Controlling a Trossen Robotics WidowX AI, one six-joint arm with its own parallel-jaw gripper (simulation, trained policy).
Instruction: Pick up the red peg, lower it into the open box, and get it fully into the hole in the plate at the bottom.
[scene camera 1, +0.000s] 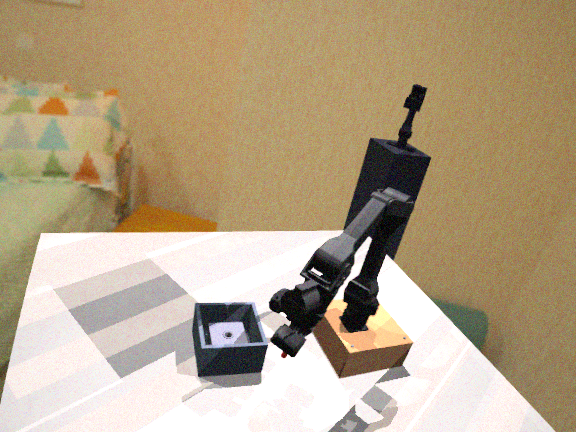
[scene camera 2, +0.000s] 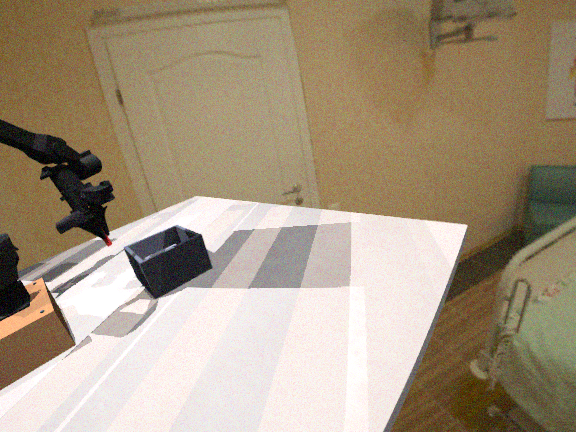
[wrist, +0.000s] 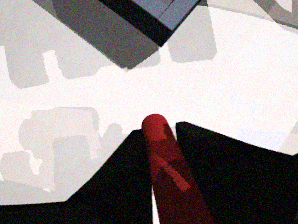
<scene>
gripper: scene camera 1 285, 348; scene camera 2; wrist
same spot on gripper: (wrist: 230, 174) = (scene camera 2: 97, 222)
</scene>
